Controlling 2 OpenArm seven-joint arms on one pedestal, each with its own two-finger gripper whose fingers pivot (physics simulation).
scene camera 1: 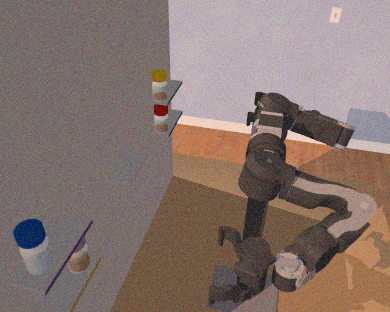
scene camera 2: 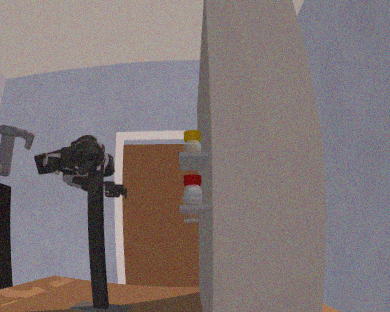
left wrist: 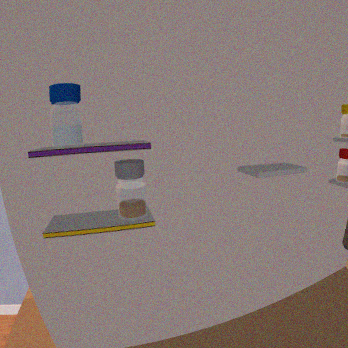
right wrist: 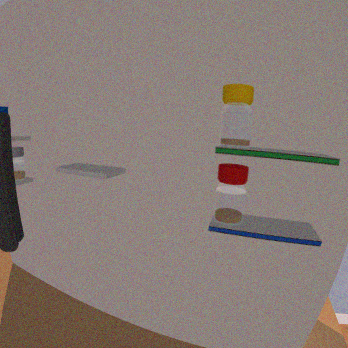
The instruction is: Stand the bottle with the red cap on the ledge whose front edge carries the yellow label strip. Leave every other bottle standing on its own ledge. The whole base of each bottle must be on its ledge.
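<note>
The red-capped bottle [scene camera 1: 161, 120] [scene camera 2: 192, 187] [left wrist: 343, 165] [right wrist: 231, 192] stands upright on the left part of the blue-strip ledge [right wrist: 280, 227] in the right wrist view. The yellow-strip ledge [scene camera 1: 86, 285] [left wrist: 82, 223] carries a grey-capped bottle [scene camera 1: 79, 259] [left wrist: 131, 190] near its right end in the left wrist view; its left part is bare. My left gripper [scene camera 1: 216, 272] [scene camera 2: 125, 191] is open and empty, away from the wall. My right gripper [scene camera 1: 252, 108] is open and empty, right of the red-capped bottle in scene camera 1 and apart from it.
A purple-strip ledge [scene camera 1: 68, 258] [left wrist: 100, 149] with a blue-capped bottle [scene camera 1: 33, 247] [left wrist: 66, 115] is above the yellow-strip one. A green-strip ledge [right wrist: 295, 157] with a yellow-capped bottle [scene camera 1: 159, 85] [scene camera 2: 192, 141] [right wrist: 238, 115] is above the red-capped bottle. A bare ledge [left wrist: 272, 169] [right wrist: 92, 170] lies between the pairs.
</note>
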